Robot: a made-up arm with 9 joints.
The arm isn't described. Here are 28 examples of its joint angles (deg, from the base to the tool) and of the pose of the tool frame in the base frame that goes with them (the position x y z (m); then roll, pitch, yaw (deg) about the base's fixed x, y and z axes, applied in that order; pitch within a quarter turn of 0, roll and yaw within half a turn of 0).
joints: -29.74 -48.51 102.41 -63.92 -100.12 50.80 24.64 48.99 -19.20
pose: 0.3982 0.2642 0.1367 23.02 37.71 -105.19
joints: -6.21 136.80 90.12 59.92 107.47 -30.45 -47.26 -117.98 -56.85
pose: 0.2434 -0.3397 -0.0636 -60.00 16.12 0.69
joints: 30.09 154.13 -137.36 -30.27 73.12 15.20 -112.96 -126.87 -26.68
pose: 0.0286 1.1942 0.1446 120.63 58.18 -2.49
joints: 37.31 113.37 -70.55 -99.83 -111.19 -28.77 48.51 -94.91 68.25
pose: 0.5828 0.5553 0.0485 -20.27 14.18 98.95
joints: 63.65 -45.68 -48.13 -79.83 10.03 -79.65 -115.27 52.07 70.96
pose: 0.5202 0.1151 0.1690 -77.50 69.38 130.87
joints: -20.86 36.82 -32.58 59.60 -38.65 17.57 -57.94 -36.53 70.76
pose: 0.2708 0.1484 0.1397 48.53 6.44 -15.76
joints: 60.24 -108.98 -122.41 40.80 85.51 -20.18 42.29 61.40 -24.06
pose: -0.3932 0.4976 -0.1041 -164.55 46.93 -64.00
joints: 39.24 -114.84 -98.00 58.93 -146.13 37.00 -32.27 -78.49 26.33
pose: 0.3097 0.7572 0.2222 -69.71 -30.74 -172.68
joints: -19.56 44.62 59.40 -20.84 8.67 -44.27 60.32 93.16 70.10
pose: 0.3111 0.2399 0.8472 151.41 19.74 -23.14
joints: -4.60 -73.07 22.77 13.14 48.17 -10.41 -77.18 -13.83 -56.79
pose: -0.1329 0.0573 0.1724 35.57 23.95 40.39
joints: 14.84 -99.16 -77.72 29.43 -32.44 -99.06 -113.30 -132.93 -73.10
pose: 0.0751 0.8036 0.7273 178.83 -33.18 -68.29
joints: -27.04 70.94 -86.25 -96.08 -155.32 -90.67 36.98 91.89 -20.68
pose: 0.2764 -0.1171 -0.0430 -42.67 -14.33 -141.78
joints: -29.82 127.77 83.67 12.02 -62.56 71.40 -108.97 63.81 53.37
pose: 0.4947 0.2441 -0.4339 -41.85 -13.99 3.99
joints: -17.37 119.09 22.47 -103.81 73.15 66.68 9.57 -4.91 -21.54
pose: 0.1587 0.0494 0.1732 -110.63 22.14 47.91
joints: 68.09 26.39 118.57 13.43 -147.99 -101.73 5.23 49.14 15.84
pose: -0.3397 -0.0117 0.2283 15.52 29.79 173.09
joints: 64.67 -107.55 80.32 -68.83 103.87 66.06 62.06 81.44 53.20
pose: 0.3921 0.3183 -0.0066 63.08 -37.69 -121.96
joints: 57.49 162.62 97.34 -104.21 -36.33 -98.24 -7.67 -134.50 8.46
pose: -0.6826 0.8514 -0.1945 110.16 -61.13 81.91
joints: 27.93 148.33 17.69 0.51 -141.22 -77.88 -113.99 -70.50 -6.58
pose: 0.4667 -0.0331 0.3789 156.79 28.62 157.00
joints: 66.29 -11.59 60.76 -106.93 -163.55 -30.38 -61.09 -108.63 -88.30
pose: -0.7264 0.7348 0.1874 -96.51 50.91 -123.88
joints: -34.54 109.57 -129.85 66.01 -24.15 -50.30 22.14 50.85 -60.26
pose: 0.7880 0.3173 -0.1132 175.33 46.96 174.47
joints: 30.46 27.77 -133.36 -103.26 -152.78 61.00 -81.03 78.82 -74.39
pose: 0.0007 0.3752 0.1332 -123.87 -48.47 146.46
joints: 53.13 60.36 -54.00 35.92 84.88 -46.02 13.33 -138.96 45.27
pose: 0.1579 1.0036 -0.4742 9.47 38.33 -153.01
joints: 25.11 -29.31 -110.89 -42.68 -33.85 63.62 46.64 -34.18 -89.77
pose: -0.3299 0.7632 0.1056 149.19 -40.68 -19.52
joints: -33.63 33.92 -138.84 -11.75 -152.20 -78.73 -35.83 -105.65 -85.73
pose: 1.1652 0.2026 -0.2940 -69.16 -17.94 86.46
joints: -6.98 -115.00 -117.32 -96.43 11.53 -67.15 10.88 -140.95 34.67
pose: -0.2962 -0.0116 0.2097 -92.74 -72.58 -8.09
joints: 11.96 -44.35 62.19 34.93 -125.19 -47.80 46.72 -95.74 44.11
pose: -0.1356 -0.0478 -0.3142 129.45 -0.59 132.04
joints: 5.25 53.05 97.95 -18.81 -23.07 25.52 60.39 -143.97 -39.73
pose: 0.8507 0.5024 0.1954 104.18 -50.88 -78.29
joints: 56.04 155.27 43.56 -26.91 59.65 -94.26 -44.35 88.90 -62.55
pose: 0.3242 0.5900 0.2483 -62.37 -3.67 -16.97
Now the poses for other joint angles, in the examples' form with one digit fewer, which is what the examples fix.
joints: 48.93 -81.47 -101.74 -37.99 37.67 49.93 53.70 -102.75 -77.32
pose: -0.442 0.806 -0.262 26.5 -61.5 112.5
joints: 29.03 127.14 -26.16 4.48 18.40 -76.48 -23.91 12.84 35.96
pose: 0.413 0.219 -0.245 -103.0 21.0 150.6
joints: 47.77 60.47 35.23 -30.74 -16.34 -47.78 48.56 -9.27 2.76
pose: 0.181 0.211 0.479 51.2 44.9 105.2
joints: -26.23 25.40 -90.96 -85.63 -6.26 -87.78 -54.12 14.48 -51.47
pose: 0.266 -0.110 0.080 100.7 -3.9 31.0
